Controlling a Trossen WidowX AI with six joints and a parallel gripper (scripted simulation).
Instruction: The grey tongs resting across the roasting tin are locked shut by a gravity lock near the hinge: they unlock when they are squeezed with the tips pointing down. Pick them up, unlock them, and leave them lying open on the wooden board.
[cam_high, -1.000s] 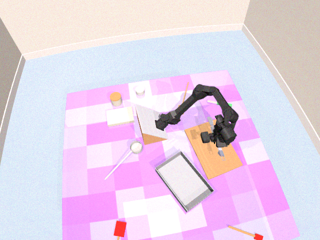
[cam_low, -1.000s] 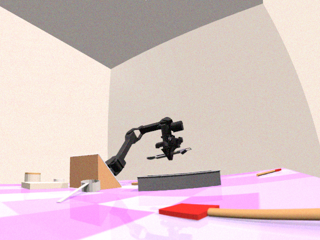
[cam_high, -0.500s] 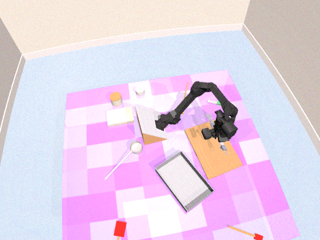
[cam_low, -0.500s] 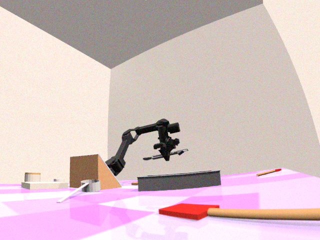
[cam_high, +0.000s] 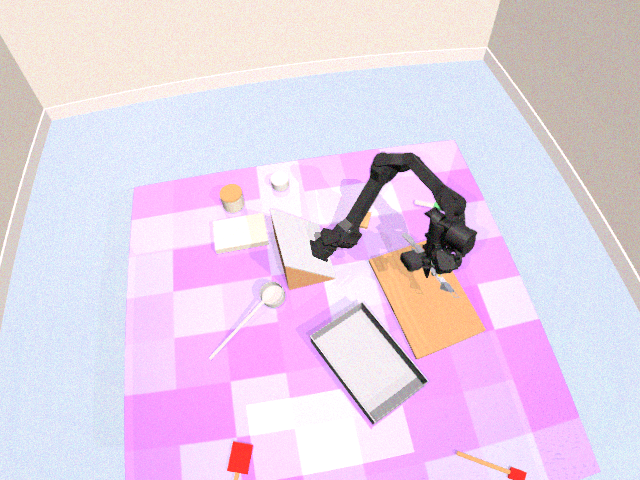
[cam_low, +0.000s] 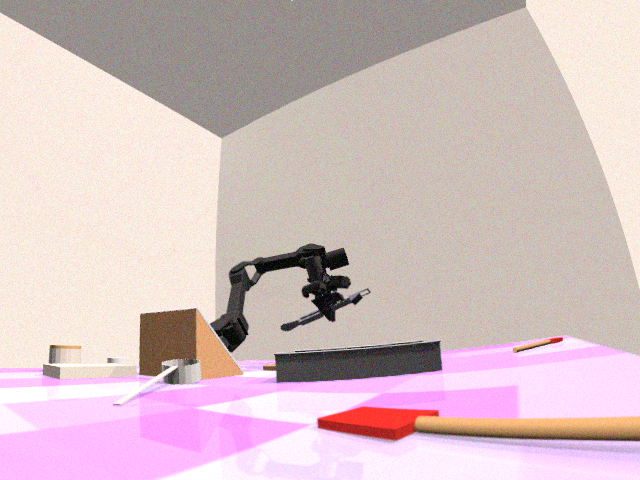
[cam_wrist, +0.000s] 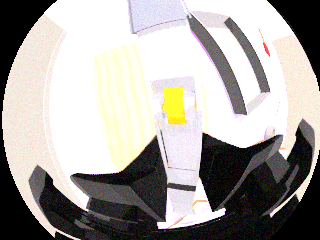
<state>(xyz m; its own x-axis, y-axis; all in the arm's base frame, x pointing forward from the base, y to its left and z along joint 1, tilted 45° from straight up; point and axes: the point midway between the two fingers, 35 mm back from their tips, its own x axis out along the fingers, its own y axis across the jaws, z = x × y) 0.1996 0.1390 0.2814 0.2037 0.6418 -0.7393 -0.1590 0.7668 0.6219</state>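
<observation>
My gripper tip is 10 mm to the right of the wooden board and 120 mm above it. Round my gripper tip: white slab: 340 mm behind, 540 mm to the right, 120 mm below; then roasting tin: 180 mm ahead, 220 mm to the right, 100 mm below.
</observation>
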